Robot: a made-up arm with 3 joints. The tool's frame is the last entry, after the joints.
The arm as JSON. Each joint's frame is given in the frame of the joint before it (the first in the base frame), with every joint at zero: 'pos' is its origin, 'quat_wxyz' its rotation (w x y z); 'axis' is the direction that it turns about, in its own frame. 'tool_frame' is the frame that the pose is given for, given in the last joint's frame.
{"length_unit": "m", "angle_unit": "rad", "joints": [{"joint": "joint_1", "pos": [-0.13, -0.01, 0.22], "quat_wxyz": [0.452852, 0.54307, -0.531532, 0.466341], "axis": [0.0, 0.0, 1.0]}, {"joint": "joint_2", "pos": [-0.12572, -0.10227, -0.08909], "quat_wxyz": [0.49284, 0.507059, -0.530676, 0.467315], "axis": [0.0, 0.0, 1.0]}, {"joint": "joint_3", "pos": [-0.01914, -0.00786, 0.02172], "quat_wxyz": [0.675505, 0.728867, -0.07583, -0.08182], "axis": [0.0, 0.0, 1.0]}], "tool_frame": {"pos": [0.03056, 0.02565, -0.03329], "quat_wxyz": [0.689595, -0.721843, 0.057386, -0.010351]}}
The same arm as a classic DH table. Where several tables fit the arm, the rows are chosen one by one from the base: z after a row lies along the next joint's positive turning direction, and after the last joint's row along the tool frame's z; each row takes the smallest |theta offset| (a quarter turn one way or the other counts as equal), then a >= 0, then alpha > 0; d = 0 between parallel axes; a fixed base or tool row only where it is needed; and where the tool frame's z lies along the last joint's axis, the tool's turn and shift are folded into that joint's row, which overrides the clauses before.
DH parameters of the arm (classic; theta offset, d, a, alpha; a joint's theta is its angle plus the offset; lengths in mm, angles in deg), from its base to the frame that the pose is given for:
base (fixed): 1.46 221 -130.2 98.91
joint_1: 87.4 -73.9 -120.5 94.44
joint_2: 76.94 131.3 -16.9 94.24
joint_3: -6.37 -20 28 -92.79
tool (fixed): 3.69 28.4 0 0

